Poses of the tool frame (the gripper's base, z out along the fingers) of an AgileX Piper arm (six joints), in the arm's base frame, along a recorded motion.
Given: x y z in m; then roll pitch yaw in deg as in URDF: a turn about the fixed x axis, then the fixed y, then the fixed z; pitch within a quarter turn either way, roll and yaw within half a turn.
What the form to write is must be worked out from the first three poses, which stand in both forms.
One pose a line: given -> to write
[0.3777 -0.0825 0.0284 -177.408 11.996 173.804] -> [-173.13 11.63 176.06 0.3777 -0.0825 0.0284]
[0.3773 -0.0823 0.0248 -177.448 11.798 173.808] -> [-173.16 11.44 176.12 0.3773 -0.0823 0.0248]
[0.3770 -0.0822 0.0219 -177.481 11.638 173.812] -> [-173.18 11.28 176.18 0.3770 -0.0822 0.0219]
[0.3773 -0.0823 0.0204 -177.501 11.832 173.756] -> [-173.11 11.47 176.16 0.3773 -0.0823 0.0204]
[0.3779 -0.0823 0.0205 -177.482 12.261 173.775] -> [-173.10 11.90 176.09 0.3779 -0.0823 0.0205]
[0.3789 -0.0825 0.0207 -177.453 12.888 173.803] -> [-173.08 12.52 175.99 0.3789 -0.0825 0.0207]
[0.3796 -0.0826 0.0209 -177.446 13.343 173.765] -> [-173.00 12.96 175.92 0.3796 -0.0826 0.0209]
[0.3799 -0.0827 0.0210 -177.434 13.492 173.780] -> [-173.00 13.11 175.89 0.3799 -0.0827 0.0210]
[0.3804 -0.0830 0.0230 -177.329 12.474 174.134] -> [-173.42 12.11 175.99 0.3804 -0.0830 0.0230]
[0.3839 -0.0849 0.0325 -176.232 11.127 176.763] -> [-175.97 10.87 175.53 0.3839 -0.0849 0.0325]
